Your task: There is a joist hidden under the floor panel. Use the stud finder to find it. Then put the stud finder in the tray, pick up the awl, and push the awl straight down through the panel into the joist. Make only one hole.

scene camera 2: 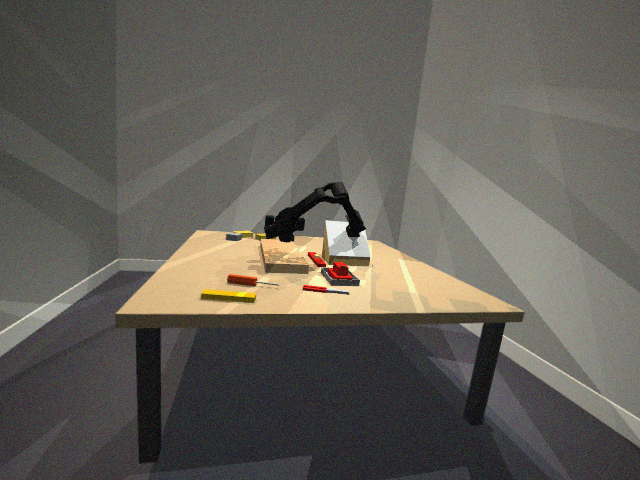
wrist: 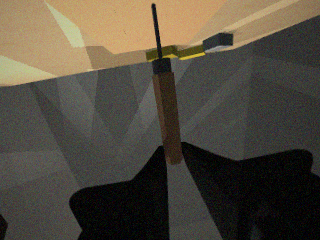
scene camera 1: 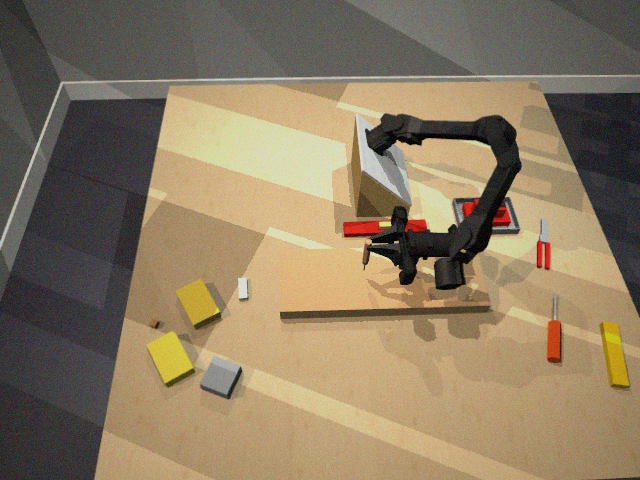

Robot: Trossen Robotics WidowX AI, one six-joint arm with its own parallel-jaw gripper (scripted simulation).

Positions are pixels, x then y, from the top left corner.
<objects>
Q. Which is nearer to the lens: the red level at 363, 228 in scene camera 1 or the grey block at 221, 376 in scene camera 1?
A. The grey block.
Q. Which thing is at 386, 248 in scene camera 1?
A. My gripper.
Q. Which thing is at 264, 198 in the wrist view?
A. My gripper.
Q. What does my gripper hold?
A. An awl.
</objects>
